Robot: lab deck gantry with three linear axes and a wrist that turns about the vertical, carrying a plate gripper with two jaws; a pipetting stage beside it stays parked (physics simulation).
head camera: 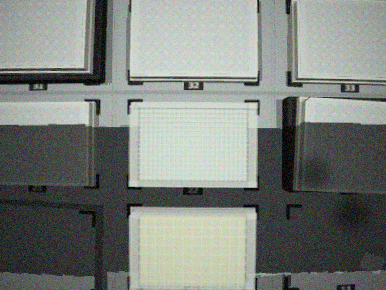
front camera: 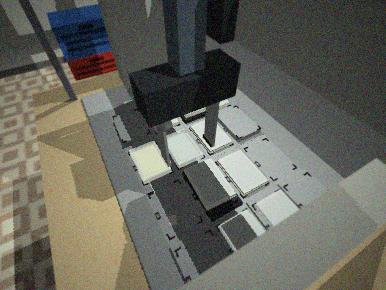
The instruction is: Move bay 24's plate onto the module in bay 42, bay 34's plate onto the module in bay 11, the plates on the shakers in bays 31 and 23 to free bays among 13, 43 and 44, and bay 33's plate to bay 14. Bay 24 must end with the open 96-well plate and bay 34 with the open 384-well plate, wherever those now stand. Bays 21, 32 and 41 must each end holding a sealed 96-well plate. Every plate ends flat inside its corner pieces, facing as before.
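Frame: origin at the robot's base, x back, y right, z up, level; metres.
Seen in the pictures: gripper, fingertip midpoint: (front camera: 188,150); robot's base, origin of the base link: (front camera: 114,121).
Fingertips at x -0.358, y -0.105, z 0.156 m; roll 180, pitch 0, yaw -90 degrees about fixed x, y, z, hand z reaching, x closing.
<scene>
Offsets run from my fingertips to a thing's middle. "spot": to the spot under its first point.
My gripper (front camera: 188,155) is open and empty, its jaws above the pale fine-grid plate {dx +0.130, dy -0.045, dz -0.149 m} (front camera: 184,149) (head camera: 192,145) in bay 22. The yellowish plate {dx +0.130, dy +0.062, dz -0.149 m} (front camera: 150,162) (head camera: 192,250) lies in bay 12. White-topped plates lie in bay 21 {spot: dx +0.281, dy -0.076, dz -0.142 m} (head camera: 40,112), bay 32 {spot: dx +0.130, dy -0.149, dz -0.142 m} (head camera: 194,37), bay 33 {spot: dx -0.043, dy -0.150, dz -0.142 m} (front camera: 243,172) (head camera: 345,37), bay 24 {spot: dx -0.173, dy -0.041, dz -0.127 m} (front camera: 242,231) and bay 34 {spot: dx -0.169, dy -0.149, dz -0.127 m} (front camera: 276,207). Shaker plates stand in bay 23 {spot: dx -0.037, dy -0.030, dz -0.120 m} (front camera: 206,185) (head camera: 345,111) and bay 31 {spot: dx +0.268, dy -0.142, dz -0.120 m} (head camera: 40,35). The grey modules are bay 42's {dx +0.131, dy -0.259, dz -0.145 m} (front camera: 240,121) and bay 11's {spot: dx +0.285, dy +0.097, dz -0.137 m} (front camera: 121,129) (head camera: 45,240). Bay 41 is mostly hidden behind the gripper.
The corner pieces of bay 13 {spot: dx +0.031, dy +0.024, dz -0.153 m} (head camera: 289,212) hold no plate; bays 14, 43 and 44 also show no plate in the front view. A dark shadow crosses the front bays. Blue (front camera: 82,32) and red (front camera: 92,66) boxes stand beyond the deck, and a wall borders its right side.
</scene>
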